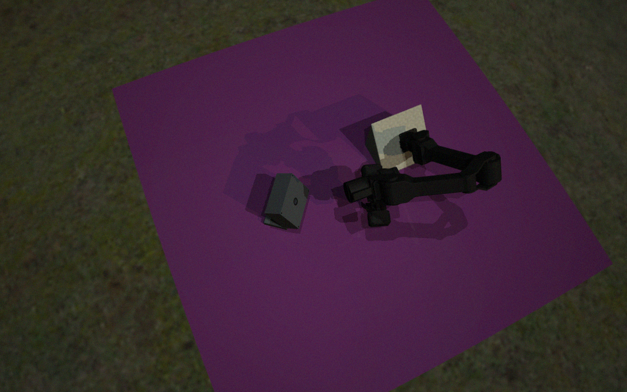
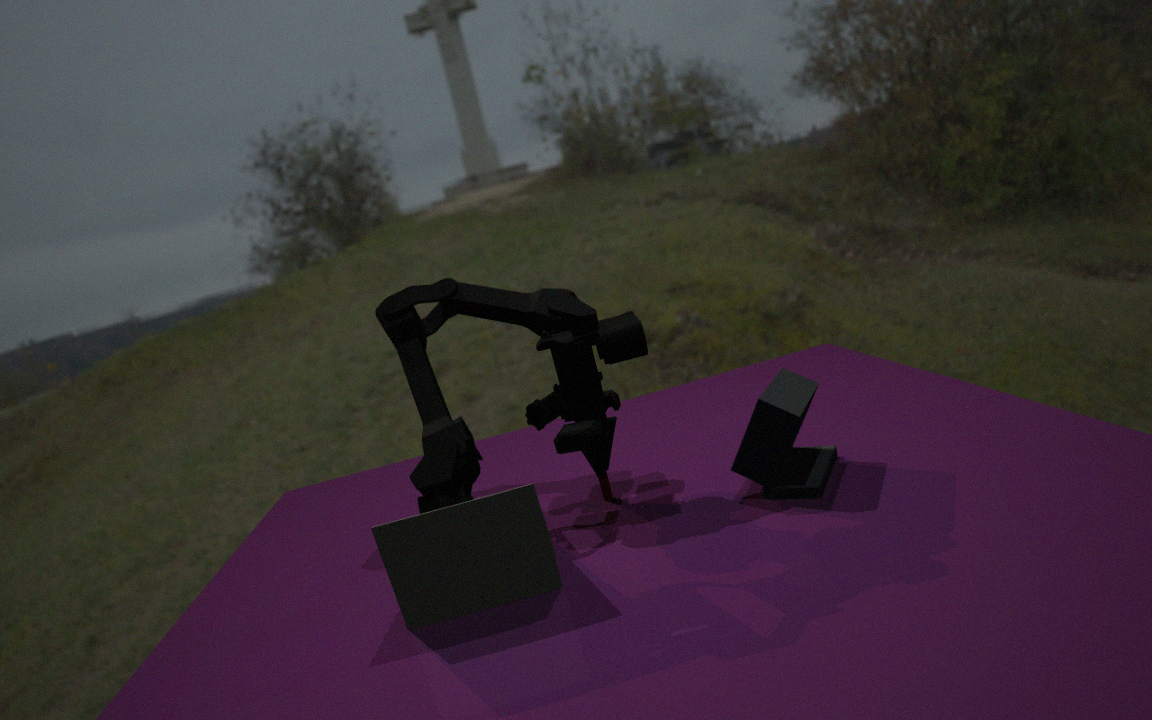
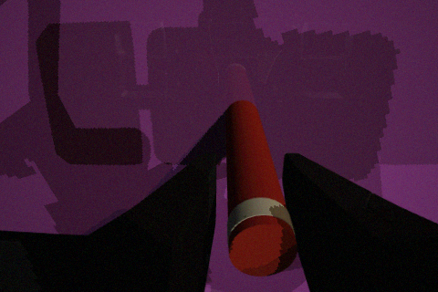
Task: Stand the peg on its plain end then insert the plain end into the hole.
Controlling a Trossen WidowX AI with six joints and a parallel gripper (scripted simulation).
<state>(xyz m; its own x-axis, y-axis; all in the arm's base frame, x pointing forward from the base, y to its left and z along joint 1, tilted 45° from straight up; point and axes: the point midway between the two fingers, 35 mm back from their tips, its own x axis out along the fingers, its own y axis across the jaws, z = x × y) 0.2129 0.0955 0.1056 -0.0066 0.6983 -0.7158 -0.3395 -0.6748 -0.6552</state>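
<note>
My gripper tip is 23 cm short of the grey sloped panel, 10 cm to the left of it and 4 cm below it. The rest, counted from my gripper tip: red peg (2 cm above); then dark foot (25 cm ahead, 12 cm to the right, 3 cm below).
</note>
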